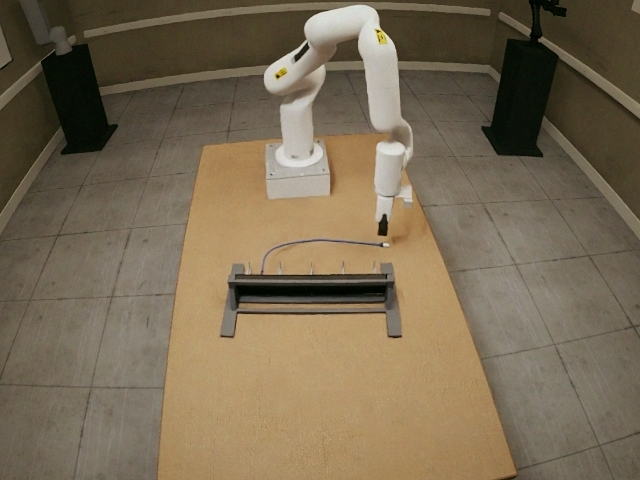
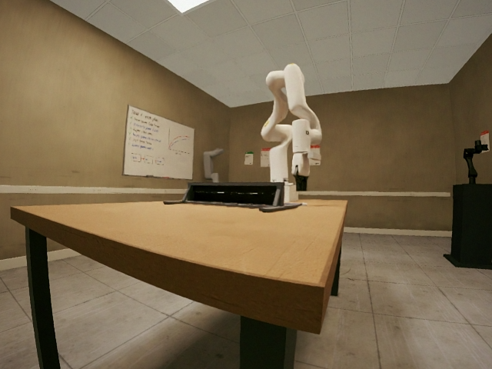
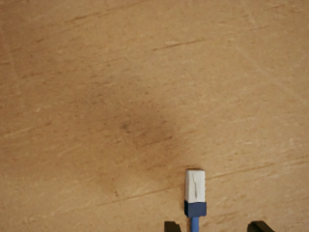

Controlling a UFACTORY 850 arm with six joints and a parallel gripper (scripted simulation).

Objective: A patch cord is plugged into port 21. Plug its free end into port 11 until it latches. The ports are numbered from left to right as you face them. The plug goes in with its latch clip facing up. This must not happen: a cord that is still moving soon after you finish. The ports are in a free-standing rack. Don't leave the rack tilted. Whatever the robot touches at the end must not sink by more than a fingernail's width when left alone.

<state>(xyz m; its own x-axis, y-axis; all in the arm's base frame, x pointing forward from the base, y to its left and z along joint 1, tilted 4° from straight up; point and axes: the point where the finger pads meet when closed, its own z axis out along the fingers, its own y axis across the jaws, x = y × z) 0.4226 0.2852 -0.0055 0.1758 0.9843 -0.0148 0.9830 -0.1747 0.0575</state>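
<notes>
Now: hand 20 mm to the right of the white plug and 80 mm above it.
</notes>
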